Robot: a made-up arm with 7 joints.
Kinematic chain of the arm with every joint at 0, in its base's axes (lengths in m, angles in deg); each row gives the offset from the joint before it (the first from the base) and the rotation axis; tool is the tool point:
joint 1: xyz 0 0 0.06 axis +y
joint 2: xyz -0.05 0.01 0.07 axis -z
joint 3: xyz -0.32 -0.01 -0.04 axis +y
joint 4: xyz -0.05 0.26 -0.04 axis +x
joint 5: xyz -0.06 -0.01 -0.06 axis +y
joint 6: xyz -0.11 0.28 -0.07 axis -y
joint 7: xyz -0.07 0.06 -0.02 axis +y
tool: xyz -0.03 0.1 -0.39
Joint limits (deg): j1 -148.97..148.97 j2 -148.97..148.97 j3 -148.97..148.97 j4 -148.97..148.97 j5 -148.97..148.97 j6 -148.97..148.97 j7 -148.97..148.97
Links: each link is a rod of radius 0.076 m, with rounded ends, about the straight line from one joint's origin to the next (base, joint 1, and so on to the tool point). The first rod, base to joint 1, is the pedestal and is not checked.
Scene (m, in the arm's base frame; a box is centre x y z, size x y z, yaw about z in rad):
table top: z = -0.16
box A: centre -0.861 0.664 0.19 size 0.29 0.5 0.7 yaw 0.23
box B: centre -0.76 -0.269 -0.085 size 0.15 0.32 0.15 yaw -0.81
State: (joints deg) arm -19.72 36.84 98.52 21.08 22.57 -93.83 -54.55
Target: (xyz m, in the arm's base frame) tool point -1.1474 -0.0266 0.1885
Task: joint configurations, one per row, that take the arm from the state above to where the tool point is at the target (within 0.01 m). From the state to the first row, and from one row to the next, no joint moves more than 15 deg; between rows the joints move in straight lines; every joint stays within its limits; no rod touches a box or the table.
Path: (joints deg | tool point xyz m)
1: -13.94 23.92 101.87 15.67 30.95 -101.71 -68.04 | -0.1466 0.7558 0.6442
2: -8.16 11.00 105.22 10.26 39.33 -109.58 -81.53 | -0.2406 0.7374 0.6229
3: -2.38 -1.91 108.57 4.85 47.70 -117.46 -95.02 | -0.3325 0.6881 0.6289
4: 3.40 -14.83 111.92 -0.57 56.08 -125.34 -108.50 | -0.4105 0.6079 0.6616
5: 9.18 -27.75 115.26 -5.98 64.46 -133.22 -121.99 | -0.4617 0.5000 0.7161
6: 14.96 -40.67 118.61 -11.39 72.84 -141.09 -135.48 | -0.4757 0.3710 0.7828
7: 20.74 -53.58 121.96 -16.80 81.22 -148.97 -148.97 | -0.4476 0.2300 0.8493
8: 14.19 -50.11 117.02 -17.60 69.14 -137.97 -135.38 | -0.5620 0.1776 0.8334
9: 7.65 -46.63 112.07 -18.40 57.06 -126.97 -121.80 | -0.6909 0.1270 0.7850
10: 1.10 -43.15 107.12 -19.20 44.98 -115.97 -108.21 | -0.8255 0.0798 0.6994
11: -5.45 -39.67 102.18 -20.00 32.90 -104.96 -94.62 | -0.9553 0.0370 0.5726
12: -11.99 -36.19 97.23 -20.80 20.82 -93.96 -81.04 | -1.0678 0.0005 0.4021
13: -18.54 -32.71 92.28 -21.60 8.74 -82.96 -67.45 | -1.1474 -0.0266 0.1884

